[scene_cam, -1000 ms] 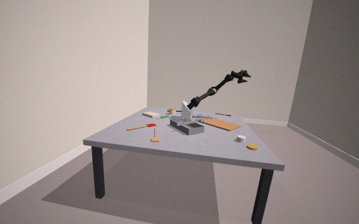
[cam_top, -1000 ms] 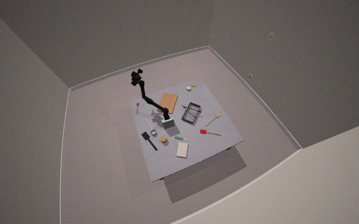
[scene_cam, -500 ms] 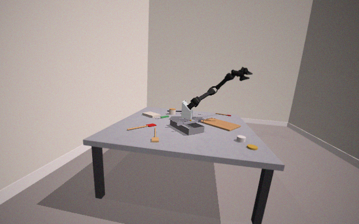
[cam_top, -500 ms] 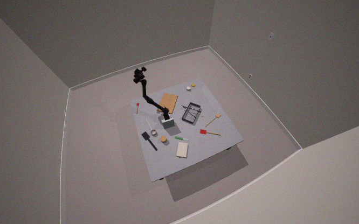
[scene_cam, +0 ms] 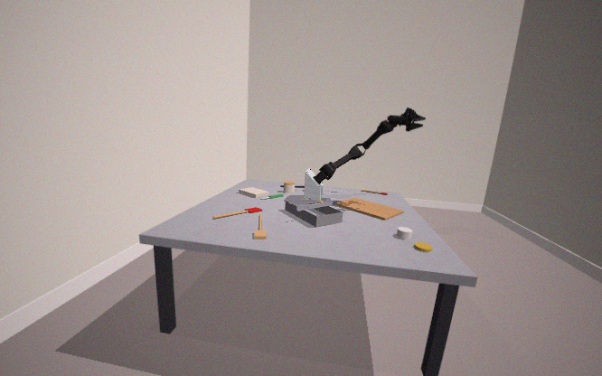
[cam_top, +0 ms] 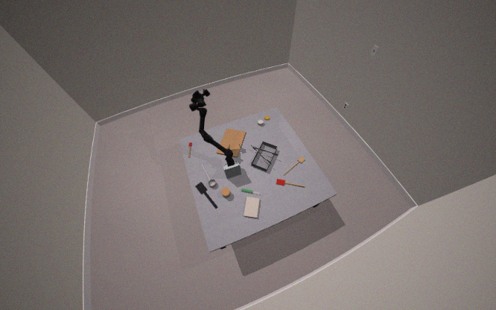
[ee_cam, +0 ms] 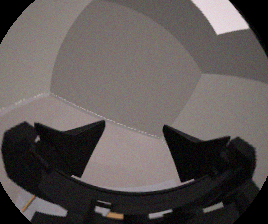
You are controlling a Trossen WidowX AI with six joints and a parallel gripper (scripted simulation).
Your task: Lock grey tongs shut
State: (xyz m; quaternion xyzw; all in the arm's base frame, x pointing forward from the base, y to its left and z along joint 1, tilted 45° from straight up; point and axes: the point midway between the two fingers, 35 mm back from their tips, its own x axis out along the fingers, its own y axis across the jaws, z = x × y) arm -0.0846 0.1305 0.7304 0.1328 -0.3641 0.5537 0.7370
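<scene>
Right now the roasting tin is 460 mm ahead of my gripper tip, 600 mm to the right of it and 530 mm below it. Round my gripper tip: wooden board (180 mm ahead, 290 mm to the right, 550 mm below); white cylinder (590 mm ahead, 140 mm to the right, 540 mm below); yellow disc (700 mm ahead, 80 mm to the right, 550 mm below).
</scene>
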